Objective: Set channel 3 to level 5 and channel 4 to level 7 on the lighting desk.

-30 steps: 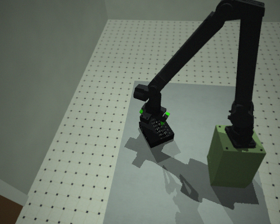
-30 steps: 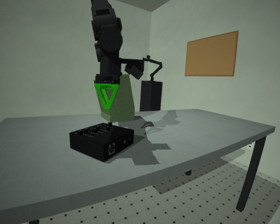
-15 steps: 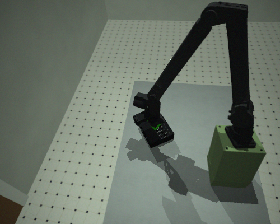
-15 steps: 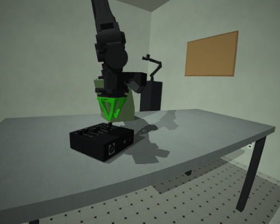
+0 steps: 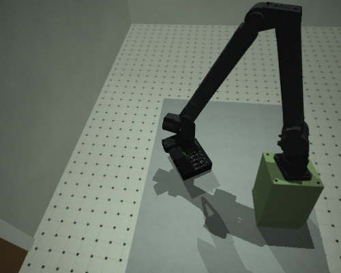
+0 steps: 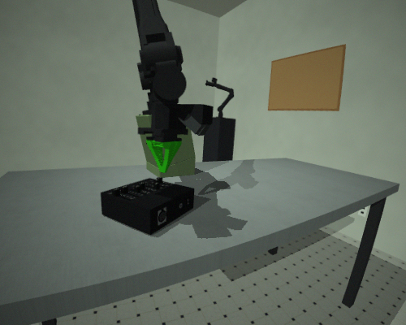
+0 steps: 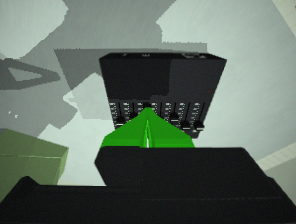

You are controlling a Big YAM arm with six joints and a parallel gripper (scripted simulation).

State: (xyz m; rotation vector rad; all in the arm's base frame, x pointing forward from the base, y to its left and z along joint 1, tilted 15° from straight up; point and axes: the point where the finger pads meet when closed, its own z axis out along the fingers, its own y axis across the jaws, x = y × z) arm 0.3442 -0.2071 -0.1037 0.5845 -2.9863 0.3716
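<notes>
My hand is 4 cm above the channel 3 fader cap, 2 cm past it and 1 cm to the left of it. Also, from my hand: channel 4 fader cap 4 cm to the right, 4 cm below, 4 cm behind.
</notes>
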